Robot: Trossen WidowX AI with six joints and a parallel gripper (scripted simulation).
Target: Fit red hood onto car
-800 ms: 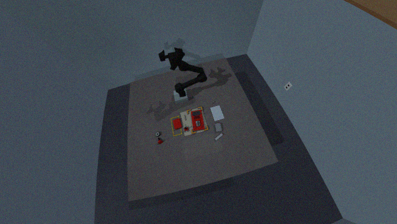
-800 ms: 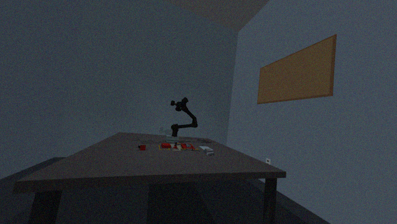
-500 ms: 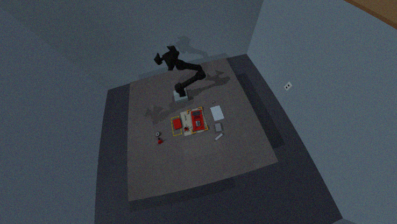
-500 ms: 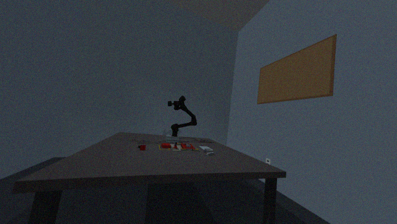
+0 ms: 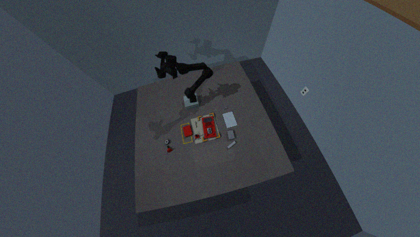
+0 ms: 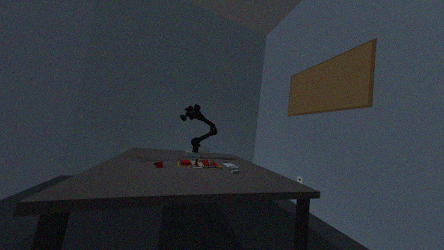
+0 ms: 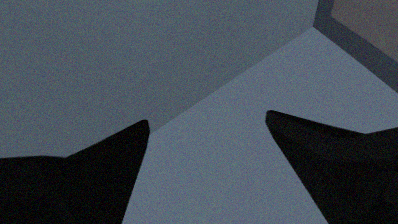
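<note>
Right now the red hood is 42 cm ahead of my gripper tip, 9 cm to the left of it and 45 cm below it. Round my gripper tip: white plate 39 cm ahead, 49 cm to the left, 46 cm below.
</note>
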